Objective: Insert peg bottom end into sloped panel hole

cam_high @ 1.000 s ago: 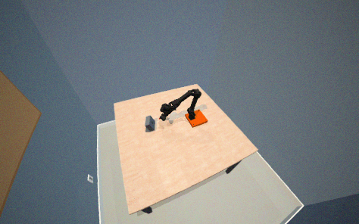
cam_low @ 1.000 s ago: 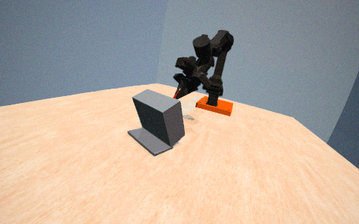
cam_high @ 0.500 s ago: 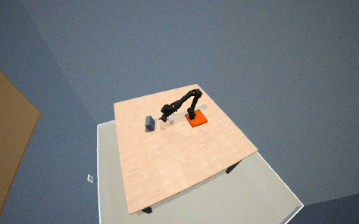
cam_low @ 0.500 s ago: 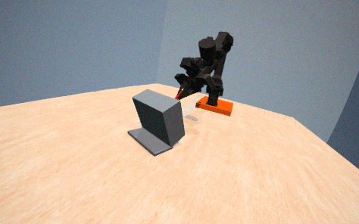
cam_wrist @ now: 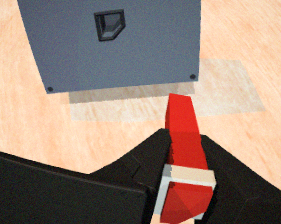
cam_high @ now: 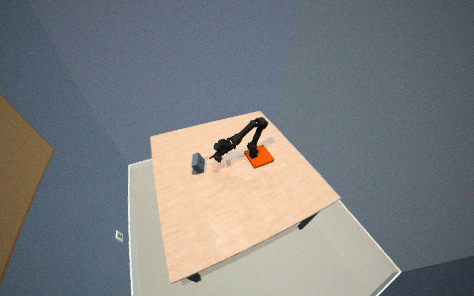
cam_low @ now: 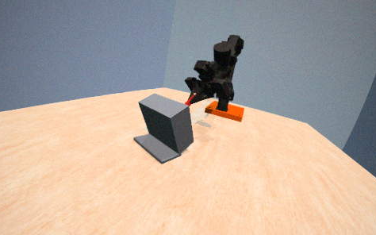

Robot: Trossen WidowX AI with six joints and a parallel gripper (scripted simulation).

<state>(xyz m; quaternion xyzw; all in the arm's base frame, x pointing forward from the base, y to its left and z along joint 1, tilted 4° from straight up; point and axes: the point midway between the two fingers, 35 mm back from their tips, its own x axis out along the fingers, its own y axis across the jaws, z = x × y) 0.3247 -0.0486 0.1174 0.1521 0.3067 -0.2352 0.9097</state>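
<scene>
My gripper tip is now 130 mm short of the grey sloped panel, 30 mm above it and 10 mm to the left of it. The rest, counted from my gripper tip: thin grey foot plate (150 mm ahead, 100 mm below, 20 mm to the right); red peg (10 mm to the left, 10 mm behind, 10 mm above).
</scene>
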